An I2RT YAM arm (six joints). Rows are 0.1 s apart.
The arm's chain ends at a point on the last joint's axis. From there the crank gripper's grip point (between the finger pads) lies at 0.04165 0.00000 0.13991 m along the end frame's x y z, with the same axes.
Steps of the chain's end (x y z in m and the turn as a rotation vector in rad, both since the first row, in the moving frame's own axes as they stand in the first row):
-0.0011 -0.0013 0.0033 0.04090 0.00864 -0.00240
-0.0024 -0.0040 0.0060 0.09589 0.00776 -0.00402
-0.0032 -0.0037 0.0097 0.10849 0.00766 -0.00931
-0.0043 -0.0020 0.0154 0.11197 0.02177 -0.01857
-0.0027 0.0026 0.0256 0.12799 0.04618 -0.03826
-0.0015 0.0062 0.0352 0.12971 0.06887 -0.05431
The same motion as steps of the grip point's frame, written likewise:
0.0001 -0.0071 0.0028 0.04090 0.00864 -0.00240
-0.0013 -0.0175 0.0050 0.09589 0.00776 -0.00402
-0.0022 -0.0192 0.0085 0.10849 0.00766 -0.00931
-0.0014 -0.0184 0.0135 0.11197 0.02177 -0.01857
0.0033 -0.0168 0.0223 0.12799 0.04618 -0.03826
0.0074 -0.0142 0.0307 0.12971 0.06887 -0.05431

